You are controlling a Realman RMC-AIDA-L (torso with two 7-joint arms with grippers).
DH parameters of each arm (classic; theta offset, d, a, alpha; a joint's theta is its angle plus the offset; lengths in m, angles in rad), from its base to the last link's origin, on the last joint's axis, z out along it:
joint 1: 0 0.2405 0 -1.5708
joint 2: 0 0 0 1.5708
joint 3: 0 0.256 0 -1.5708
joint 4: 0 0 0 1.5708
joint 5: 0 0.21 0 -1.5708
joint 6: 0 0 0 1.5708
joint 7: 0 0.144 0 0
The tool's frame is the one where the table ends.
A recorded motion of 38 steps. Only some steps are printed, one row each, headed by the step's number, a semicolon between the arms.
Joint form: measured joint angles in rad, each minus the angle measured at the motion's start. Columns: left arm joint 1, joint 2, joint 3, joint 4, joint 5, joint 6, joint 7; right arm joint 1, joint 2, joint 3, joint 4, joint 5, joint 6, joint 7.
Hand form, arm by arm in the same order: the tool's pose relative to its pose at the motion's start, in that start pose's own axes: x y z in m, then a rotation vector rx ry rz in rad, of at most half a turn. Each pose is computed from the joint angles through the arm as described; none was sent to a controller.
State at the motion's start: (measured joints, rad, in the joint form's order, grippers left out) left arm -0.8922 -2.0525 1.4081 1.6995 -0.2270 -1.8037 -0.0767; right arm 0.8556 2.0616 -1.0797 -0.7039 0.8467 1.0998 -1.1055
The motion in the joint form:
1: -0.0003 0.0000 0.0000 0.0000 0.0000 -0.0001 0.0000; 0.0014 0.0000 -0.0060 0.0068 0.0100 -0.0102 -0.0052
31: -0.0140 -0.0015 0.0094 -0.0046 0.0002 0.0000 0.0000; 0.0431 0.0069 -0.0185 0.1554 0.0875 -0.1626 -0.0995
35: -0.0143 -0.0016 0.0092 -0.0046 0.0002 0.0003 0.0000; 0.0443 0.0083 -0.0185 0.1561 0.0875 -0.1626 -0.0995
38: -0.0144 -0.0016 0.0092 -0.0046 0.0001 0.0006 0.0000; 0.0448 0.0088 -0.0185 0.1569 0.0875 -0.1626 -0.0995
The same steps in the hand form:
1: 0.0001 0.0001 -0.0001 0.0000 0.0001 0.0002; -0.0005 0.0004 0.0014 0.0007 -0.0050 -0.0017
31: 0.0031 0.0047 -0.0009 -0.0015 0.0037 0.0174; 0.0027 -0.0003 0.0230 0.0378 -0.0410 -0.0028
35: 0.0032 0.0048 -0.0010 -0.0017 0.0042 0.0174; 0.0024 0.0004 0.0235 0.0360 -0.0411 -0.0032
38: 0.0033 0.0048 -0.0010 -0.0018 0.0046 0.0175; 0.0023 0.0008 0.0238 0.0351 -0.0408 -0.0030

